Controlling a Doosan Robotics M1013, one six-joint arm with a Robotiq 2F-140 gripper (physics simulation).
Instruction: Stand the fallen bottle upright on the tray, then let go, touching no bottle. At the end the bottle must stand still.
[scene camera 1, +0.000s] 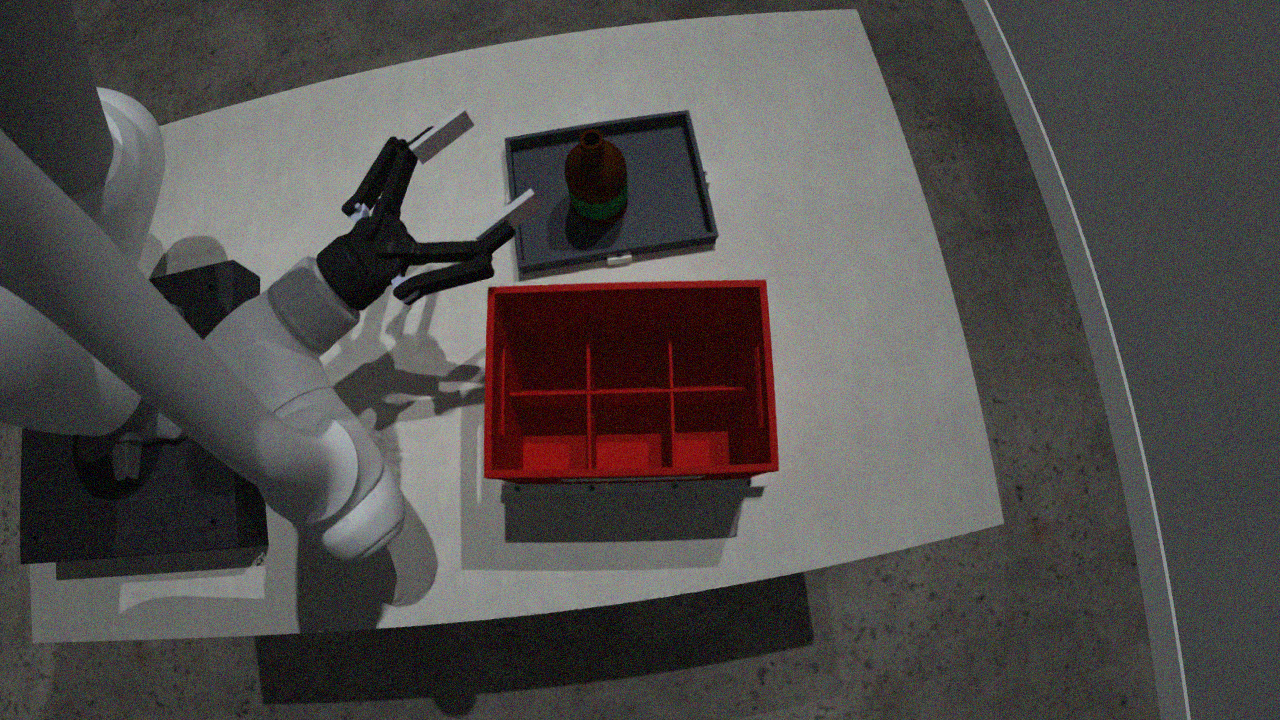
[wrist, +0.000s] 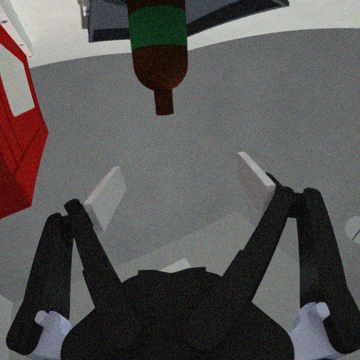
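Observation:
A brown bottle with a green band stands upright on the dark grey tray, left of the tray's middle in the scene view. In the wrist view its neck points down the picture and its other end is cut off by the top edge. My gripper is wide open and empty. In the scene view it is left of the tray, its lower finger pad overlapping the tray's left edge in the picture. A gap shows between both pads and the bottle, and nothing touches it.
A red crate with dividers stands on the pale table, close to the tray's near side and below it in the scene view. The arm reaches in from the left, over the dark base block. A grey surface lies beyond the table at right.

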